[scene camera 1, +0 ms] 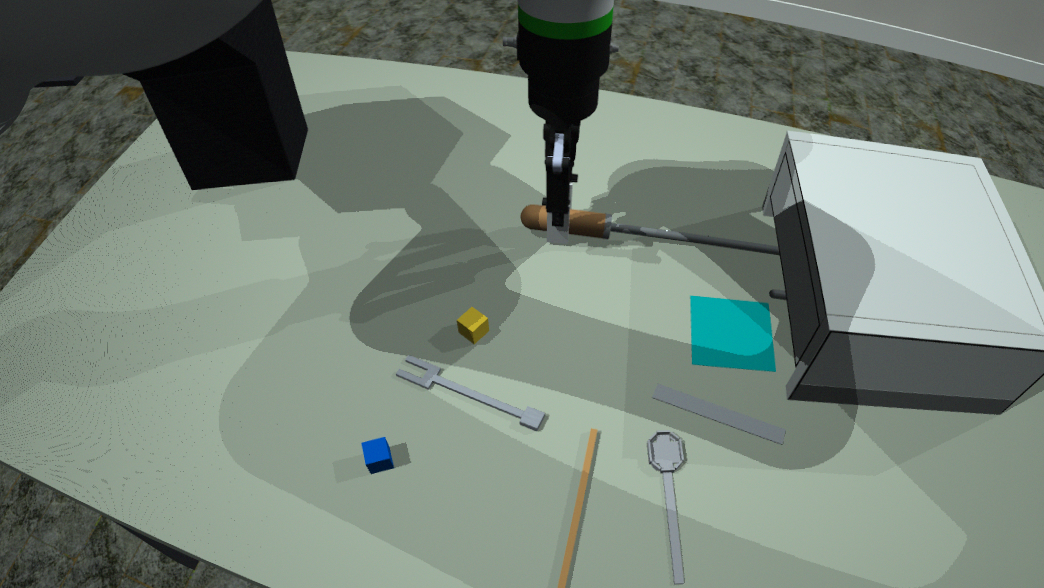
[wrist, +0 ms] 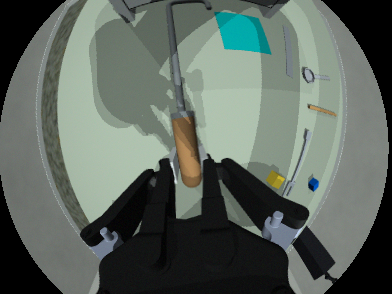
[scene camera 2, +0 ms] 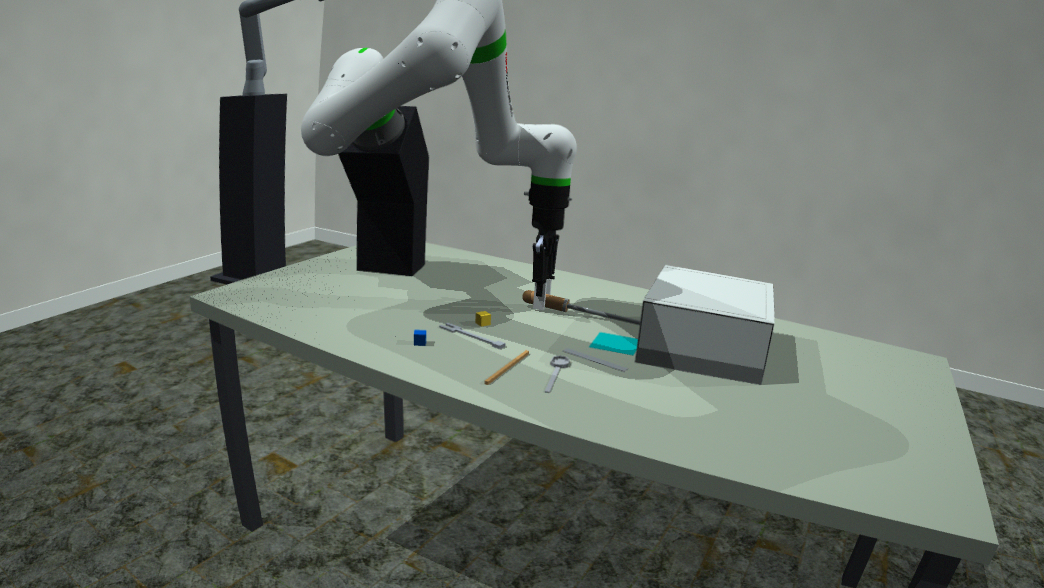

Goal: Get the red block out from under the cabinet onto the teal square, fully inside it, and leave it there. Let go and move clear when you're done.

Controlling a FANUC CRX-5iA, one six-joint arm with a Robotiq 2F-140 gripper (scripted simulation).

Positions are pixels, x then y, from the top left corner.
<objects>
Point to a teal square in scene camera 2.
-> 604, 341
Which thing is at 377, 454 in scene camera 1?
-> A blue cube.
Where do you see a yellow cube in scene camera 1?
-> At 473, 325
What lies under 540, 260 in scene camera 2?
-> My gripper.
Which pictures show my gripper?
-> Scene camera 1, the wrist view and scene camera 2: all of them.
</objects>
